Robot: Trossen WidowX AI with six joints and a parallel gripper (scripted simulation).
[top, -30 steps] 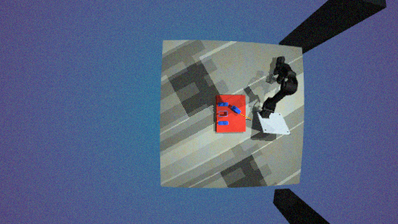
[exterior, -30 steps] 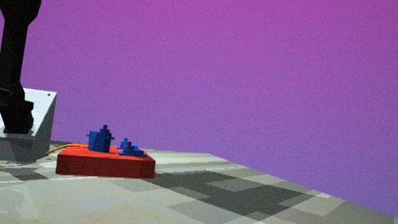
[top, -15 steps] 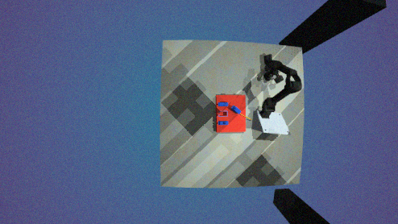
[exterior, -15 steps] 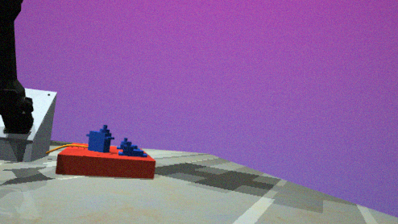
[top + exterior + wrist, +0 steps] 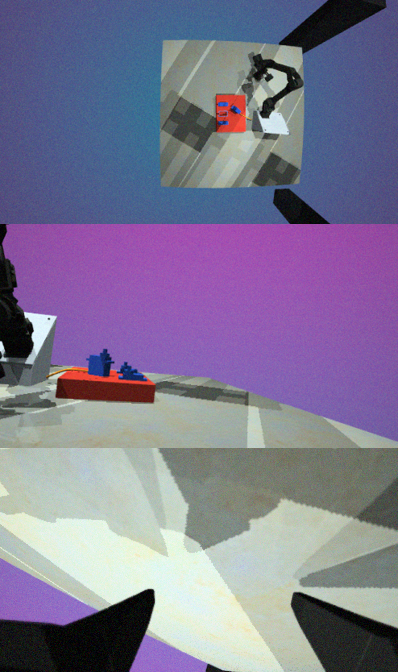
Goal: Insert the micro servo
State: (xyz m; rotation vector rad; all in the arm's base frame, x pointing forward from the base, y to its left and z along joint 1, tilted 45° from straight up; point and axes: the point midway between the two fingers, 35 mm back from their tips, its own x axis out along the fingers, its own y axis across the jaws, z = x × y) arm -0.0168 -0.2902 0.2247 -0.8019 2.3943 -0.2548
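My gripper tip is 360 mm to the right of the red deck and 250 mm short of it.
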